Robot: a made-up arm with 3 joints.
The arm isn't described. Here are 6 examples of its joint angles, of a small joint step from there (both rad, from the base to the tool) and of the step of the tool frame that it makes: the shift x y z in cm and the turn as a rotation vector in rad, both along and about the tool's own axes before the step.
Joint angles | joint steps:
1: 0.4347 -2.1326 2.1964 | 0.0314 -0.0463 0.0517
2: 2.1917 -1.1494 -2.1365 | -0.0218 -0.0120 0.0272
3: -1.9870 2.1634 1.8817 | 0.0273 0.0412 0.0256
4: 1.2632 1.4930 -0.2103 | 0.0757 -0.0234 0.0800
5: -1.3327 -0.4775 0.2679 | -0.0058 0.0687 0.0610
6: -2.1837 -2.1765 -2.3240 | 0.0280 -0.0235 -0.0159
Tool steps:
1: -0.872 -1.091 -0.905 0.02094 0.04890 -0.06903
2: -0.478 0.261 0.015 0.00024 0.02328 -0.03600
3: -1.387 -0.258 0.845 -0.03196 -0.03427 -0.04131
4: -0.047 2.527 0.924 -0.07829 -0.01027 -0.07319
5: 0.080 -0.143 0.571 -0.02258 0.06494 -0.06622
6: 0.784 -0.296 -0.191 -0.03276 -0.00032 -0.00031
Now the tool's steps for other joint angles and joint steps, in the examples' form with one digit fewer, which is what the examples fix.
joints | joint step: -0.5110 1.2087 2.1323 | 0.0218 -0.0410 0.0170
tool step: -0.53 -0.61 -0.49 0.0454 0.0051 -0.0089
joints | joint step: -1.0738 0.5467 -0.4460 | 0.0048 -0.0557 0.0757
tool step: -0.77 0.09 -0.17 -0.0243 -0.0502 -0.0715
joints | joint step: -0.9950 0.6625 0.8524 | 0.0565 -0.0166 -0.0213
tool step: -0.57 1.39 0.33 -0.0105 -0.0367 0.0661
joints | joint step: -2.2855 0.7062 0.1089 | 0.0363 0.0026 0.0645
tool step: -0.09 0.92 0.38 -0.0237 -0.0007 -0.0369
